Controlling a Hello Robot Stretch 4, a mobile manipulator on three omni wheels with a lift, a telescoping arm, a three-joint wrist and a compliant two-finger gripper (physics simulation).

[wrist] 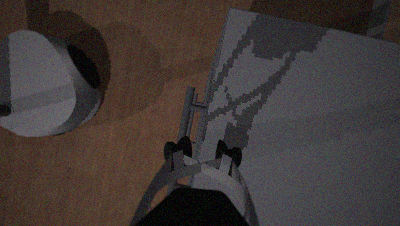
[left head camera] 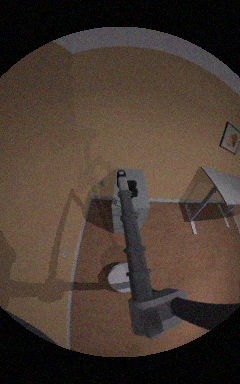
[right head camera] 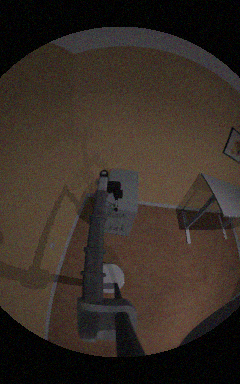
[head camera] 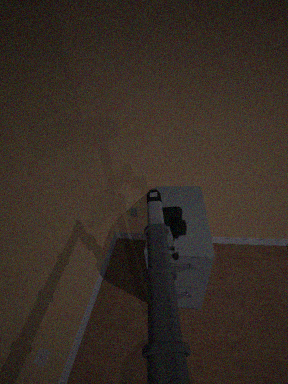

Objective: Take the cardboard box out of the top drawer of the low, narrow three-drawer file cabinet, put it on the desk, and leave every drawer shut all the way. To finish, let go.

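Pixels of known places: gripper, fingertip midpoint: (wrist: pixel 201 149) (right head camera: pixel 115 208) (head camera: pixel 175 254); robot's base at its link origin: (left head camera: pixel 123 276) (right head camera: pixel 107 276).
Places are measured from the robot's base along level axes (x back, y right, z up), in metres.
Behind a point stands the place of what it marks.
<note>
The low grey file cabinet (head camera: pixel 192 210) {z 0.710, x -1.001, y 0.261 m} (left head camera: pixel 141 175) {z 0.709, x -1.141, y 0.345 m} (right head camera: pixel 131 187) {z 0.709, x -0.950, y 0.269 m} (wrist: pixel 310 115) {z 0.709, x -0.788, y 0.042 m} stands near the wall corner, partly behind my arm. In the wrist view, a bar handle (wrist: pixel 185 120) {z 0.642, x -0.634, y 0.061 m} stands out from its front, and a thin darker strip runs along the front edge. Whether the top drawer is slightly out, I cannot tell. My gripper (wrist: pixel 201 149) {z 0.707, x -0.659, y 0.089 m} (head camera: pixel 173 252) {z 0.707, x -0.659, y 0.089 m} is partly open with no object visible between the fingers. It is over the cabinet's front edge, its left finger overlapping the handle in view. The cardboard box does not show. The white desk (left head camera: pixel 220 185) {z 0.923, x -0.658, y 1.413 m} (right head camera: pixel 222 192) {z 0.923, x -0.707, y 1.547 m} stands to the right.
A round white object (left head camera: pixel 118 277) {z 0.187, x -0.005, y -0.074 m} (right head camera: pixel 114 277) {z 0.187, x -0.007, y 0.086 m} (wrist: pixel 40 80) {z 0.187, x -0.058, y -0.019 m} stands on the wood floor in front of the cabinet. Walls meet close behind and left of the cabinet. A framed picture (left head camera: pixel 230 138) {z 1.575, x -1.061, y 1.821 m} (right head camera: pixel 234 145) {z 1.568, x -1.064, y 1.800 m} hangs above the desk. The room is dim.
</note>
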